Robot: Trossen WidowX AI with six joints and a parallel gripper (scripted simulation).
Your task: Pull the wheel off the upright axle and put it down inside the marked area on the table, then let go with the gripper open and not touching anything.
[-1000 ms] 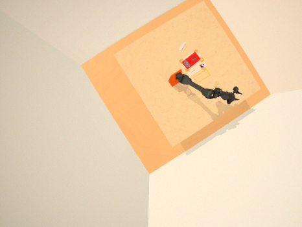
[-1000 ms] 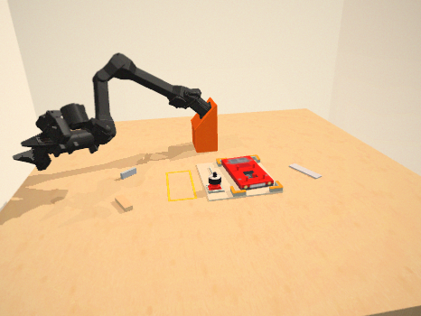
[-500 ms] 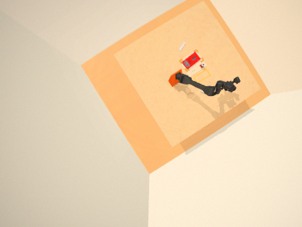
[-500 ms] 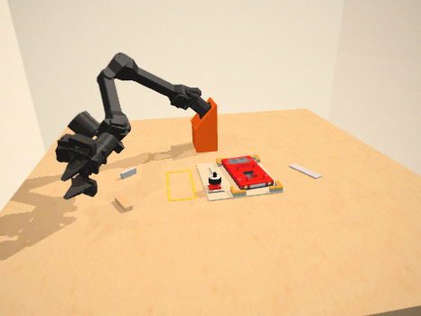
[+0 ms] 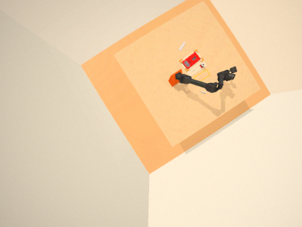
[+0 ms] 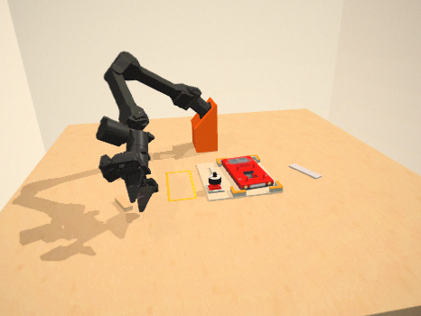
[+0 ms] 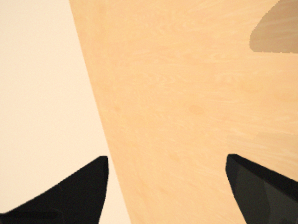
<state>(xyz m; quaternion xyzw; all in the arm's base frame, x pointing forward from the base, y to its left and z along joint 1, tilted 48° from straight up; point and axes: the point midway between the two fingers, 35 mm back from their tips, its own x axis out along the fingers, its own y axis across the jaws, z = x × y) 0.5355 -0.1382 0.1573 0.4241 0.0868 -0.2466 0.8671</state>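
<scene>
My gripper tip is 20 cm past the black wheel, 20 cm to the right of it and 5 cm above it. From my gripper tip the other things lie so: tan block: 15 cm behind, 6 cm to the right, 8 cm below; then black axle: 20 cm behind, 21 cm to the left, 5 cm below.
</scene>
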